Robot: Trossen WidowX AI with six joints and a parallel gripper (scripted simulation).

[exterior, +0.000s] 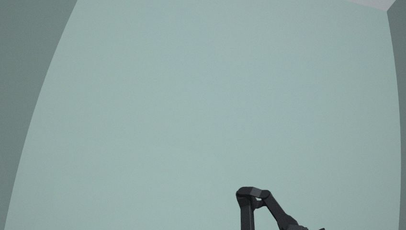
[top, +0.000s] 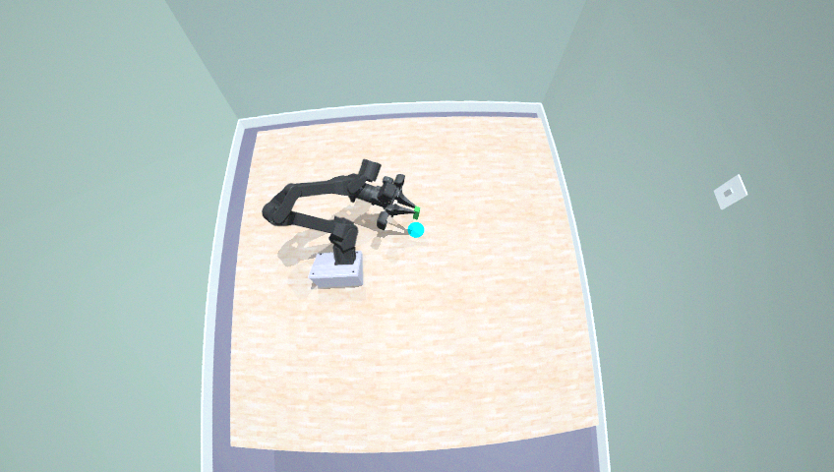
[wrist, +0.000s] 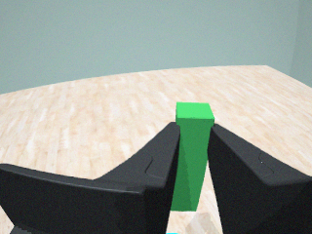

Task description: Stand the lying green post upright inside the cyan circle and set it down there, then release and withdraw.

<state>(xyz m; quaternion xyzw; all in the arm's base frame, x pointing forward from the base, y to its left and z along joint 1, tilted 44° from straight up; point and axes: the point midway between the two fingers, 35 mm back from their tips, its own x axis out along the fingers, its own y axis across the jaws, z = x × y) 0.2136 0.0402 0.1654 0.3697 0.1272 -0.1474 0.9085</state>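
Now: the cyan circle 16 cm below my gripper tip. From my gripper tip the other things lie so: green post 2 cm below.
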